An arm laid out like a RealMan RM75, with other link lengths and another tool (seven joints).
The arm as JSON. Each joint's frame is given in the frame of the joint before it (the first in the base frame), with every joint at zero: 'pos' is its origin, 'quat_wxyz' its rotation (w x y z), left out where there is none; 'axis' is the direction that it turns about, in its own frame. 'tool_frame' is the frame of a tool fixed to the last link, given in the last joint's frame.
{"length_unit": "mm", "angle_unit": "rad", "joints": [
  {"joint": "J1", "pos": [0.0, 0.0, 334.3], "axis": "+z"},
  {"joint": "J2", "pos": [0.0, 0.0, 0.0], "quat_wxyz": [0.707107, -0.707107, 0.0, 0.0], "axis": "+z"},
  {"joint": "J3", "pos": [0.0, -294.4, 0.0], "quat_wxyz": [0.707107, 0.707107, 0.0, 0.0], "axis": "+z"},
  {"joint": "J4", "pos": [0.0, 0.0, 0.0], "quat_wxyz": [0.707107, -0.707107, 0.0, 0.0], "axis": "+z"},
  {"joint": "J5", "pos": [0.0, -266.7, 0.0], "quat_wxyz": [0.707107, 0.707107, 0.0, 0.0], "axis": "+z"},
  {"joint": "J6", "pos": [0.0, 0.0, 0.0], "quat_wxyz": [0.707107, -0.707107, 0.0, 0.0], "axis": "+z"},
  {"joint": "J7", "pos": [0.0, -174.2, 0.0], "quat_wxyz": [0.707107, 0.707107, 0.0, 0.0], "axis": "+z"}
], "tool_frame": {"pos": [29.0, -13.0, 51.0], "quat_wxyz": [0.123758, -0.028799, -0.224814, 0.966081]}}
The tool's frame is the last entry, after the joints.
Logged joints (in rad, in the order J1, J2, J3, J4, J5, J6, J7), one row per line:
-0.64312 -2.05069 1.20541 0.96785 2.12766 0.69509 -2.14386
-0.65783 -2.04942 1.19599 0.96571 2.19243 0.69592 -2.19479
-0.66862 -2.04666 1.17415 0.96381 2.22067 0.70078 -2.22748
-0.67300 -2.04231 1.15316 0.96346 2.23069 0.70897 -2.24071
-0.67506 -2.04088 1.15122 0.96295 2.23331 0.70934 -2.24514
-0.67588 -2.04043 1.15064 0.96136 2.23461 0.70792 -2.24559
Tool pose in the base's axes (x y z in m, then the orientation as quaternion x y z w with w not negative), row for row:
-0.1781 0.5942 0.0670 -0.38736 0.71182 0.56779 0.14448
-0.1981 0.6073 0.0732 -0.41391 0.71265 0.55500 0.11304
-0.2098 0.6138 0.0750 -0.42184 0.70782 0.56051 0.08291
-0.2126 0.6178 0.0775 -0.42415 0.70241 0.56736 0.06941
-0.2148 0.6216 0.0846 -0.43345 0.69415 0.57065 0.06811
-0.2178 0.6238 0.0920 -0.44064 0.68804 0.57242 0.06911
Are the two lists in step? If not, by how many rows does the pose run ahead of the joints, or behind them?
The pose runs 2 rows behind the joints: the pose in row i belongs to the joints in row i - 2.
